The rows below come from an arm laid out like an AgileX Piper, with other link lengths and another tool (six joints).
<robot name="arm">
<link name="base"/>
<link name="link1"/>
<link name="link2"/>
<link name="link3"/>
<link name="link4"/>
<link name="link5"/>
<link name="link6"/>
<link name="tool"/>
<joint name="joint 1" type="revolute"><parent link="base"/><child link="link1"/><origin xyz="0.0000 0.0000 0.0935"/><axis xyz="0 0 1"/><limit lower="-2.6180" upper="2.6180"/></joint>
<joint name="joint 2" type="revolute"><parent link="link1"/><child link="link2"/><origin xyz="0.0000 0.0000 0.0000"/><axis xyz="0 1 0"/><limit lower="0.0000" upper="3.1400"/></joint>
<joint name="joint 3" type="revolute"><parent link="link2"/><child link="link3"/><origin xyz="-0.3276 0.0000 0.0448"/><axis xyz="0 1 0"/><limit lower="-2.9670" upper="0.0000"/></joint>
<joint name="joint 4" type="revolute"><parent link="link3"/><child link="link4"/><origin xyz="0.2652 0.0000 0.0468"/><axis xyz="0.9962 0 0.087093"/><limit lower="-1.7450" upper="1.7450"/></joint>
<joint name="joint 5" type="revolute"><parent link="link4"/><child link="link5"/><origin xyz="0.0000 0.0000 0.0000"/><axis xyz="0 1 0"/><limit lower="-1.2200" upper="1.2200"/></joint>
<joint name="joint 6" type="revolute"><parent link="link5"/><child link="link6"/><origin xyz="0.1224 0.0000 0.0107"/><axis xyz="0.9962 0 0.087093"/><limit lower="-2.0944" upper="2.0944"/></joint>
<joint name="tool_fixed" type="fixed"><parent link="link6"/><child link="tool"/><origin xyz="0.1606 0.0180 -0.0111" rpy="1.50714 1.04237 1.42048"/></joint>
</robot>
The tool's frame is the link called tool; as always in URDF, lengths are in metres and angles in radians.
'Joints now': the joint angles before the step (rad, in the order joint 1, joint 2, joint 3, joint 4, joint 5, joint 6). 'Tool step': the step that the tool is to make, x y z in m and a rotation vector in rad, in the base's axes. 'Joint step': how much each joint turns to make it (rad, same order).
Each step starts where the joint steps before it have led.
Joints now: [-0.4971, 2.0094, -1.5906, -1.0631, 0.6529, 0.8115]
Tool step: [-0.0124, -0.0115, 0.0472, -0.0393, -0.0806, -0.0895]
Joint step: [-0.0025, -0.0446, -0.0479, -0.0165, 0.0737, 0.0580]
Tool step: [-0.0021, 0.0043, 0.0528, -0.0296, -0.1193, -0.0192]
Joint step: [0.0036, -0.0751, -0.0144, -0.0031, 0.0006, 0.0507]
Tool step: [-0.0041, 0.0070, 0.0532, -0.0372, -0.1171, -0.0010]
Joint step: [0.0033, -0.0780, -0.0047, -0.0164, -0.0160, 0.0525]
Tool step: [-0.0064, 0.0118, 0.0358, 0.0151, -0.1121, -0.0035]
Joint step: [0.0004, -0.0664, -0.0031, 0.0426, -0.0089, 0.0313]
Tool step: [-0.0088, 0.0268, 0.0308, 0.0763, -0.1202, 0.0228]
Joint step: [0.0000, -0.0887, -0.0013, 0.1558, -0.0028, -0.0403]
